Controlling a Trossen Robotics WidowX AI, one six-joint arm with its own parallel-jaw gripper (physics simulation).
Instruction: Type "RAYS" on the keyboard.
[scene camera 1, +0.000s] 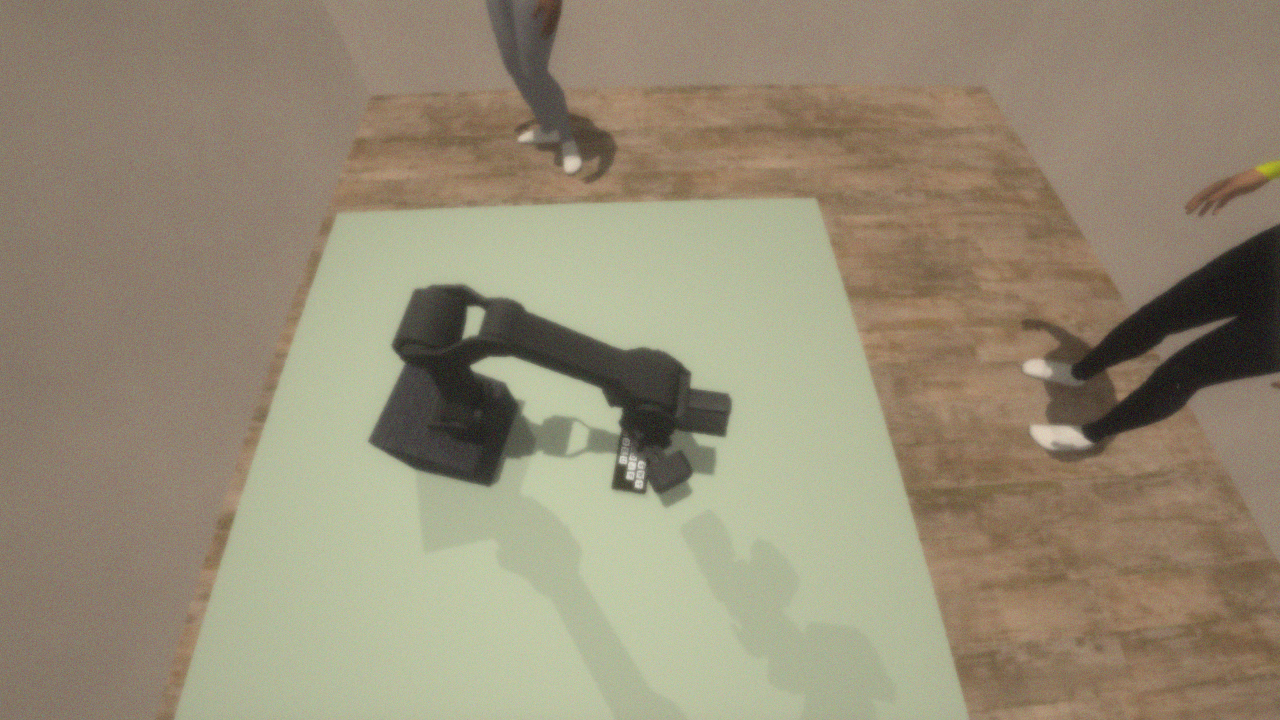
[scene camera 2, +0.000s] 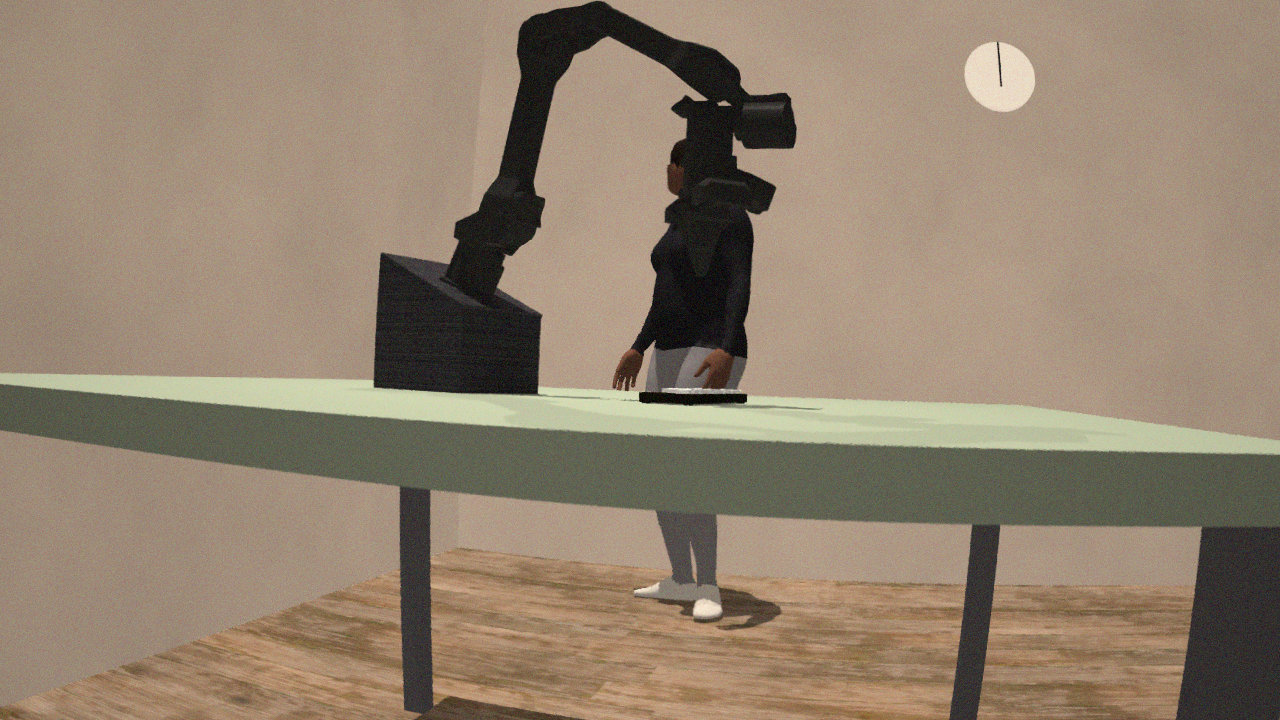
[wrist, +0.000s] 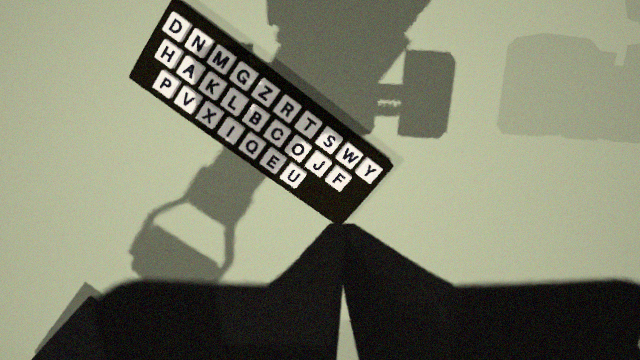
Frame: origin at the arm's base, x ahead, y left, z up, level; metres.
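Seen in the pictures: gripper, fingertip midpoint: (scene camera 1: 642, 445) (scene camera 2: 700, 276) (wrist: 340, 236); arm's base, link origin: (scene camera 1: 448, 416) (scene camera 2: 466, 287).
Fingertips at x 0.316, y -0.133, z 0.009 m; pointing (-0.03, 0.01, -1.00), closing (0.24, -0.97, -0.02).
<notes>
Pixels of each thing's middle, then the offset from my fingertips to it.
- black keyboard, body centre: (wrist: 263, 120) (scene camera 2: 696, 396) (scene camera 1: 635, 441) dz -0.142, dx +0.001, dy +0.051 m
- R key, body centre: (wrist: 287, 108) dz -0.136, dx +0.015, dy +0.036 m
- S key, body centre: (wrist: 329, 140) dz -0.136, dx +0.001, dy +0.001 m
- Y key, body centre: (wrist: 368, 170) dz -0.136, dx -0.014, dy -0.033 m
A black keyboard (scene camera 1: 629, 461) (scene camera 2: 692, 398) (wrist: 320, 194) with white letter keys lies flat on the table. In the wrist view its keys stand in three slanted rows. The R key (wrist: 287, 108), the S key (wrist: 328, 141) and the Y key (wrist: 369, 171) are in the top row, and the A key (wrist: 188, 69) is in the middle row. My gripper (scene camera 2: 702, 271) (wrist: 340, 236) is shut and empty. It hangs well above the keyboard, touching no key. In the wrist view its tips appear at the keyboard's lower right corner. In scene camera 1 the arm hides part of the keyboard.
The pale green table (scene camera 1: 572, 250) (scene camera 2: 268, 420) bears the arm's dark base block (scene camera 1: 447, 425) (scene camera 2: 456, 340). The arm casts shadows over the table and part of the keyboard. One person (scene camera 1: 528, 62) (scene camera 2: 702, 295) stands behind the table, and another person (scene camera 1: 1190, 313) shows at the right in scene camera 1.
</notes>
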